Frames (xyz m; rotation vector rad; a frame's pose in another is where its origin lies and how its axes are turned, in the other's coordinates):
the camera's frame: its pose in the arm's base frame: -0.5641 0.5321 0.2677 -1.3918 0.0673 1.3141
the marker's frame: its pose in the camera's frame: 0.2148 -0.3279 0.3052 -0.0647 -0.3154 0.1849
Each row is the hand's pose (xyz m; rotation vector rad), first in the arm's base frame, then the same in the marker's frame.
Working: the arm's base frame: its pose in the marker's frame: -0.4177 0.4200 -1.0088 1.2385 0.0614 -1.6897

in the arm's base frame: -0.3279 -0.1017 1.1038 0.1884 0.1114 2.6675
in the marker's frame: -1.2603 0.0875 -0.2906 0.4472 -1.1299 0.7462
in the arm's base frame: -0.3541 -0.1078 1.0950 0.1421 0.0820 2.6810
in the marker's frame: -1.2592 0.1130 -0.2783 0.4060 -1.1154 0.7427
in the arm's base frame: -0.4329 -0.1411 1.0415 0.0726 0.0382 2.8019
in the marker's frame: -1.2482 0.2118 -0.2612 0.2905 -1.1136 0.8289
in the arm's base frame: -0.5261 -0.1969 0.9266 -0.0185 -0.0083 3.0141
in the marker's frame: -1.2115 0.3651 -0.2732 0.1165 -1.1142 0.9959
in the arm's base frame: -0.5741 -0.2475 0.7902 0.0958 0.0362 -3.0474
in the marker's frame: -1.1551 0.4972 -0.3265 -0.0498 -1.1096 1.1750
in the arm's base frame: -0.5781 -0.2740 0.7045 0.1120 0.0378 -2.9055
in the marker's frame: -1.1152 0.5600 -0.3768 -0.1419 -1.1127 1.2955
